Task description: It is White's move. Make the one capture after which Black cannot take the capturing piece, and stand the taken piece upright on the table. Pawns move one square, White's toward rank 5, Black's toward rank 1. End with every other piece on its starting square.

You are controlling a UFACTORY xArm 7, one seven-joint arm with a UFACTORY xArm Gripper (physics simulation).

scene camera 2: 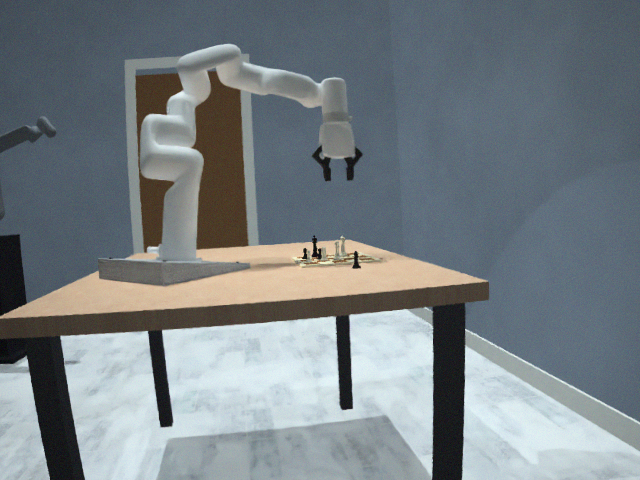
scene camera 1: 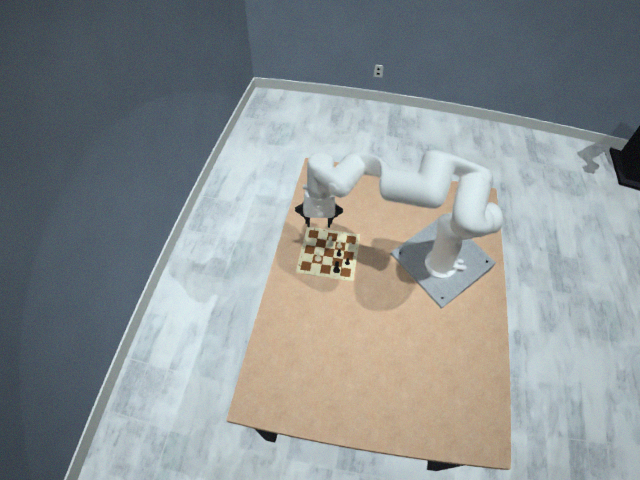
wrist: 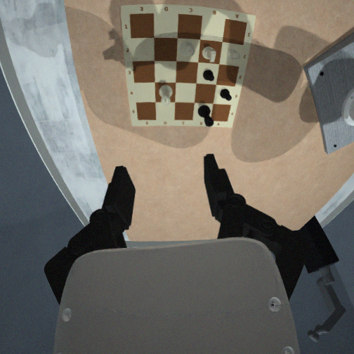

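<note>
The chessboard lies on the table. In the wrist view, a tall white piece stands on D4, a white piece on C2, a blocky white piece on B2 and a small pale piece on A2. A black pawn is on B3, another black pawn on A4, and the black king on B5. One black piece stands upright on the table beside the board. My gripper is open and empty, high above the table.
The table carries the arm's grey base plate, to the right of the board in the wrist view. The arm covers part of the table behind the board in scene camera 1.
</note>
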